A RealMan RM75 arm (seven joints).
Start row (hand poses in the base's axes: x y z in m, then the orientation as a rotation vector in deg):
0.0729 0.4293 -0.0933 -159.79 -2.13 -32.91
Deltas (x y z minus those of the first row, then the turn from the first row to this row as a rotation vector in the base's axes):
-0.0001 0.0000 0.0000 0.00 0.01 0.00
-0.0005 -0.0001 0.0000 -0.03 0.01 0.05
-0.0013 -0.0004 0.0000 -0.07 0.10 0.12
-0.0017 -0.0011 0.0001 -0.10 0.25 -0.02
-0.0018 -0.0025 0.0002 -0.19 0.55 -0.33
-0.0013 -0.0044 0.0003 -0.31 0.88 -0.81
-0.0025 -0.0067 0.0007 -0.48 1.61 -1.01
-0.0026 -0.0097 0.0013 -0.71 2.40 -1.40
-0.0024 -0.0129 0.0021 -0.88 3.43 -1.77
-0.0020 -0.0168 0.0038 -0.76 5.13 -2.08
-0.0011 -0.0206 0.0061 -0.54 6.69 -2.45
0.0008 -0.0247 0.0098 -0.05 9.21 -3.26
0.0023 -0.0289 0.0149 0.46 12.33 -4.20
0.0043 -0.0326 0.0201 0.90 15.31 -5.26
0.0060 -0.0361 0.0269 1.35 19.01 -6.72
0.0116 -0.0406 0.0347 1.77 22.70 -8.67
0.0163 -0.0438 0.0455 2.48 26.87 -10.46
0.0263 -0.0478 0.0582 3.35 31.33 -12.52
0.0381 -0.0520 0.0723 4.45 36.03 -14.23
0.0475 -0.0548 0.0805 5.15 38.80 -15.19
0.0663 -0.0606 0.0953 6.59 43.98 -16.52
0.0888 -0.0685 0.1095 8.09 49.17 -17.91
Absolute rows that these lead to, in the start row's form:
0.0728 0.4293 -0.0933 -159.79 -2.13 -32.90
0.0724 0.4292 -0.0933 -159.81 -2.21 -32.89
0.0716 0.4289 -0.0933 -159.86 -2.30 -32.75
0.0712 0.4282 -0.0932 -159.96 -2.08 -32.58
0.0711 0.4268 -0.0931 -160.18 -1.61 -32.25
0.0716 0.4249 -0.0930 -160.47 -0.91 -31.92
0.0704 0.4226 -0.0926 -160.86 -0.52 -30.96
0.0703 0.4196 -0.0920 -161.35 0.13 -29.97
0.0705 0.4164 -0.0912 -161.83 0.81 -28.63
0.0709 0.4125 -0.0895 -162.15 1.64 -26.29
0.0718 0.4087 -0.0872 -162.32 2.55 -24.14
0.0737 0.4046 -0.0835 -162.43 4.36 -20.71
0.0752 0.4004 -0.0784 -162.54 6.46 -16.46
0.0772 0.3967 -0.0732 -162.60 8.68 -12.43
0.0789 0.3932 -0.0664 -162.62 11.60 -7.46
0.0845 0.3887 -0.0586 -162.53 15.18 -2.60
0.0892 0.3855 -0.0478 -161.93 18.67 2.98
0.0992 0.3815 -0.0351 -160.93 22.58 8.89
0.1110 0.3773 -0.0210 -159.39 26.04 15.16
0.1204 0.3745 -0.0128 -158.30 27.99 18.83
0.1392 0.3687 0.0020 -155.89 30.96 25.69
0.1617 0.3608 0.0162 -153.12 33.94 32.44

